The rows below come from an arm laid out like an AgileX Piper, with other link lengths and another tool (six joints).
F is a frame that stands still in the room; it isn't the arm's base.
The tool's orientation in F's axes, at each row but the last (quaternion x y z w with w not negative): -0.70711, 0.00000, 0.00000, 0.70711; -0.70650, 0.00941, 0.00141, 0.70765; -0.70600, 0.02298, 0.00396, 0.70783; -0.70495, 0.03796, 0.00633, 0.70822; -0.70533, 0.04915, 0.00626, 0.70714
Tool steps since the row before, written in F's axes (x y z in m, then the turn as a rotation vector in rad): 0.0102, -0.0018, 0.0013, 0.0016, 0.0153, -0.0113; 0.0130, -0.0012, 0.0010, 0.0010, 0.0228, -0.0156; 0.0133, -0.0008, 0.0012, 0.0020, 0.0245, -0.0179; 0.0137, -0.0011, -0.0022, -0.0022, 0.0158, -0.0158; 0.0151, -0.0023, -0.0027, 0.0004, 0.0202, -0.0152
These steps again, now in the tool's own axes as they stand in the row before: 0.0102, -0.0013, -0.0018, 0.0016, 0.0113, 0.0153; 0.0130, -0.0012, -0.0011, 0.0010, 0.0156, 0.0228; 0.0133, -0.0017, -0.0004, 0.0020, 0.0179, 0.0245; 0.0138, 0.0013, -0.0005, -0.0019, 0.0160, 0.0156; 0.0154, 0.0015, -0.0014, 0.0004, 0.0152, 0.0202
